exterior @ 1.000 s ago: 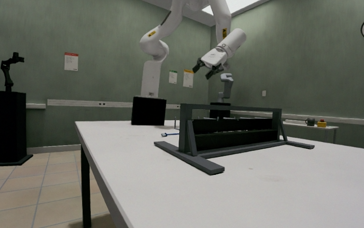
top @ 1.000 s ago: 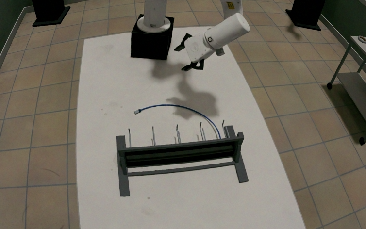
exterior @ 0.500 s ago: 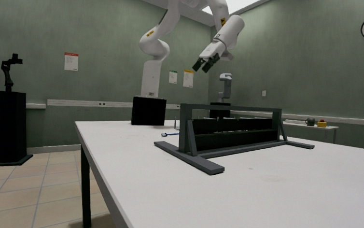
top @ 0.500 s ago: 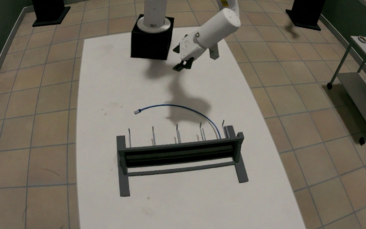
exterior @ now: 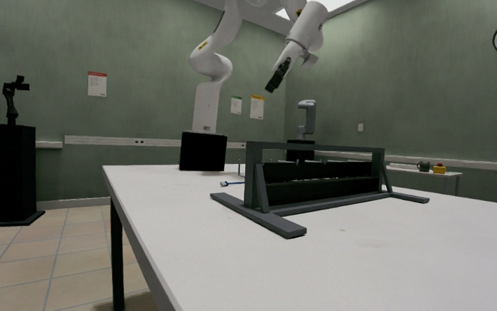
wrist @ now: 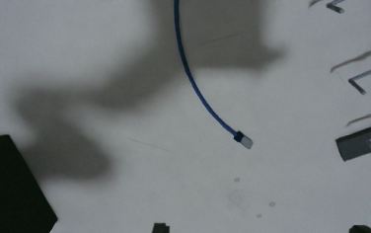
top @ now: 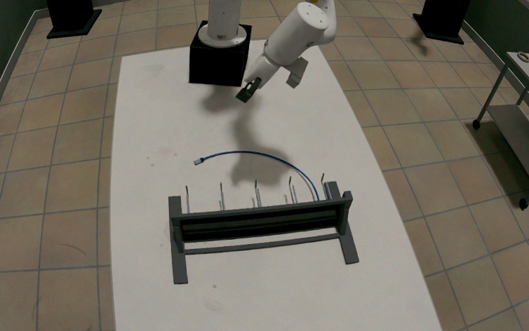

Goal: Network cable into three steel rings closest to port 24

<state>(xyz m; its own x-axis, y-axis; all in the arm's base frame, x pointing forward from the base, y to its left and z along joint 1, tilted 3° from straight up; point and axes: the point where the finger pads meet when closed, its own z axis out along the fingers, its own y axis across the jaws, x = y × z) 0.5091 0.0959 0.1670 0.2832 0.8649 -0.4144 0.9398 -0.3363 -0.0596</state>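
Now: the grey plug 330 mm below my hand, 150 mm to the right of it and 10 mm behind it. The rest, counted from my hand: dark grey patch-panel rack (270 mm below, 240 mm ahead, 50 mm to the left).
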